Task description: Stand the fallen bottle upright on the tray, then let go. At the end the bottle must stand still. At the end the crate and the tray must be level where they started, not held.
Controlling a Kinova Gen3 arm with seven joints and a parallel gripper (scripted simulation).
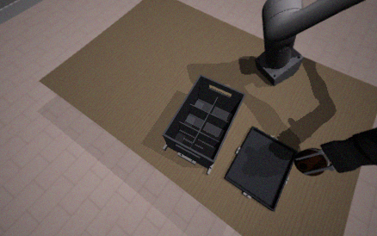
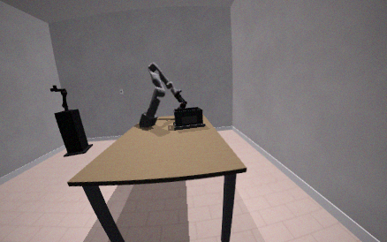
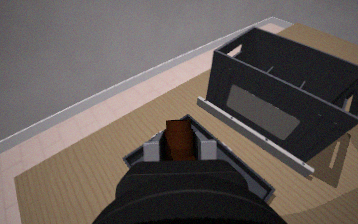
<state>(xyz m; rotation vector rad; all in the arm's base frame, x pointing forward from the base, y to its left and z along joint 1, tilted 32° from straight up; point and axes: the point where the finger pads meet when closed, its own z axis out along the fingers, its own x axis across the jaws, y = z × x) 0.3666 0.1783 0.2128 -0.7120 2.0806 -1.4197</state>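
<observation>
Now: hand 40 mm above the brown bottle, 30 mm to the right of it and 20 mm past it. Round my hand: dark flat tray: 190 mm below, 50 mm to the right, 10 mm behind; then dark crate: 310 mm to the right, 120 mm below, 70 mm behind.
</observation>
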